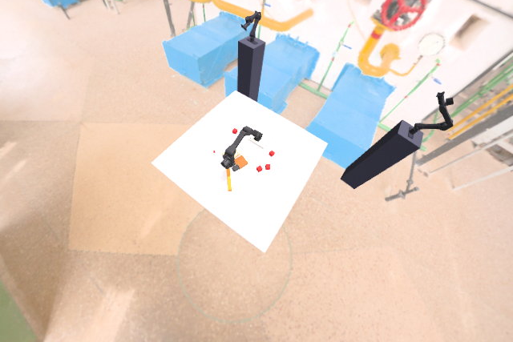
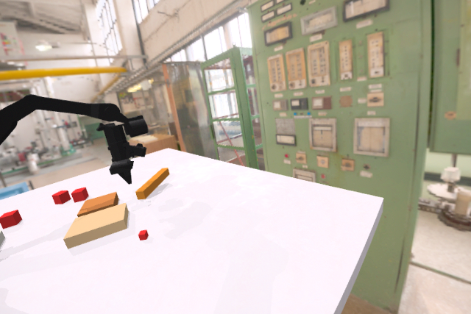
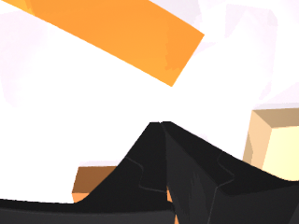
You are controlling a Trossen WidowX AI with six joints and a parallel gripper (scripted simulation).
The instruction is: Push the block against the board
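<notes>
Right now the square block is 11 cm behind my gripper tip, 2 cm to the left of it and 5 cm below it. The rest, counted from my gripper tip: long orange-yellow bar: 9 cm ahead, 6 cm to the left, 5 cm below; tan board: 11 cm behind, 11 cm to the right, 5 cm below.
</notes>
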